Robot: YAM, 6 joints.
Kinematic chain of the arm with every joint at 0, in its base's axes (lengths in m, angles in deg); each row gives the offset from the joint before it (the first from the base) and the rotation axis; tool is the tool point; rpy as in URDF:
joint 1: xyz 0 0 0.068 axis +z
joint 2: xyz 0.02 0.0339 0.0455 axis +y
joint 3: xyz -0.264 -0.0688 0 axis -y
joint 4: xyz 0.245 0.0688 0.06 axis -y
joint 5: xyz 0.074 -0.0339 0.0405 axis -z
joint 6: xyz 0.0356 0 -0.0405 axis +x
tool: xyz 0 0 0 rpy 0 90 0
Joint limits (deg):
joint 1: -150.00..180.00
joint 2: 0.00..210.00
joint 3: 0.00..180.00
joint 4: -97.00..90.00
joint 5: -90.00..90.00
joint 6: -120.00..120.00
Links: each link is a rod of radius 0.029 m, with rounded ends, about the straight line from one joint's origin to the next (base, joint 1, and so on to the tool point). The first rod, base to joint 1, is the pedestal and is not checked.
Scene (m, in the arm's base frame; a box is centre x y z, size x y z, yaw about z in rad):
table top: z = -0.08
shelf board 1: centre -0.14 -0.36 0 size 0.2 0.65 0.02 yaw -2.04
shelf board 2: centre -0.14 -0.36 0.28 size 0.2 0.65 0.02 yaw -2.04
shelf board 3: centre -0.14 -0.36 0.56 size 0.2 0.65 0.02 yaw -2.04
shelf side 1: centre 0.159 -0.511 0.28 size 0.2 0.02 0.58 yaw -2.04
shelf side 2: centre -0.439 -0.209 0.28 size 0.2 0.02 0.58 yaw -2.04
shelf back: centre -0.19 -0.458 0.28 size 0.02 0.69 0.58 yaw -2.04
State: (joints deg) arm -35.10 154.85 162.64 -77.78 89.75 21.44
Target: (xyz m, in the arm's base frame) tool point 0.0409 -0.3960 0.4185
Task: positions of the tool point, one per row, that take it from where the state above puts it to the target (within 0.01 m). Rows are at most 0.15 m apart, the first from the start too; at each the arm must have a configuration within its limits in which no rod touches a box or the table.
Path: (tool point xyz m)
1: 0.3132 -0.3554 0.3476
2: 0.2131 -0.3478 0.4338
3: 0.1170 -0.3044 0.5032
4: 0.0856 -0.3547 0.4627
5: 0.0409 -0.3960 0.4185

